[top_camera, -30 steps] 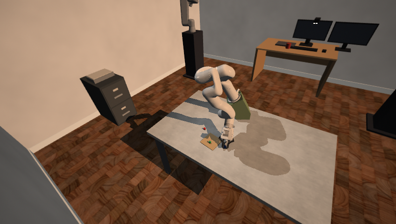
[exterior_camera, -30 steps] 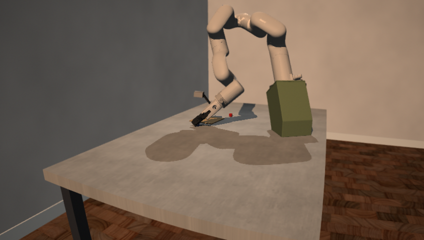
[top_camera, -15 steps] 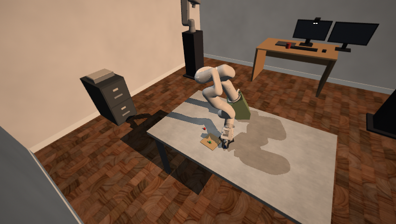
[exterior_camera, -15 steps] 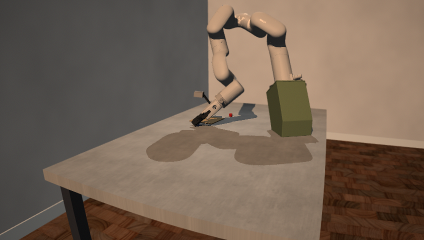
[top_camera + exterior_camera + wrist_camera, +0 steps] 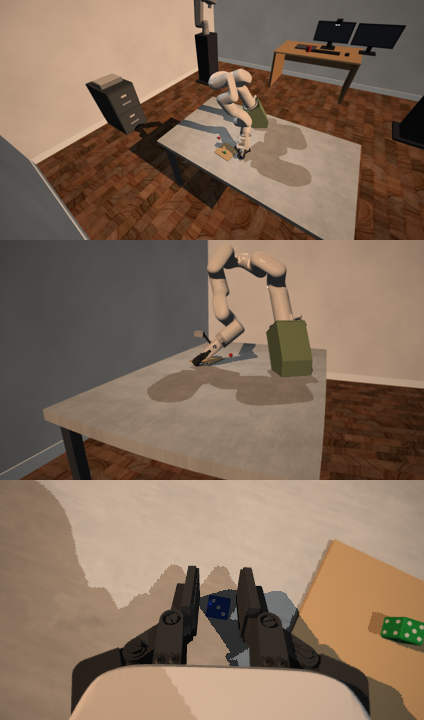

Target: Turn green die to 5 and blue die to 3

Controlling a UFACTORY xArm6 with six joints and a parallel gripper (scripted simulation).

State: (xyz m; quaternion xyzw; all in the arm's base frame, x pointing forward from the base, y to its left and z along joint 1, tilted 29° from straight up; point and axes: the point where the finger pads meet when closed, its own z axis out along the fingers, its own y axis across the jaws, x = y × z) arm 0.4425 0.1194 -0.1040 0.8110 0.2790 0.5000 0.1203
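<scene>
The blue die lies 20 mm below my hand. The rest, counted from my hand: tan mat (130 mm to the right, 20 mm below, 10 mm ahead); green die (130 mm to the right, 30 mm ahead, 20 mm below); red die (260 mm to the right, 80 mm behind, 20 mm below).
</scene>
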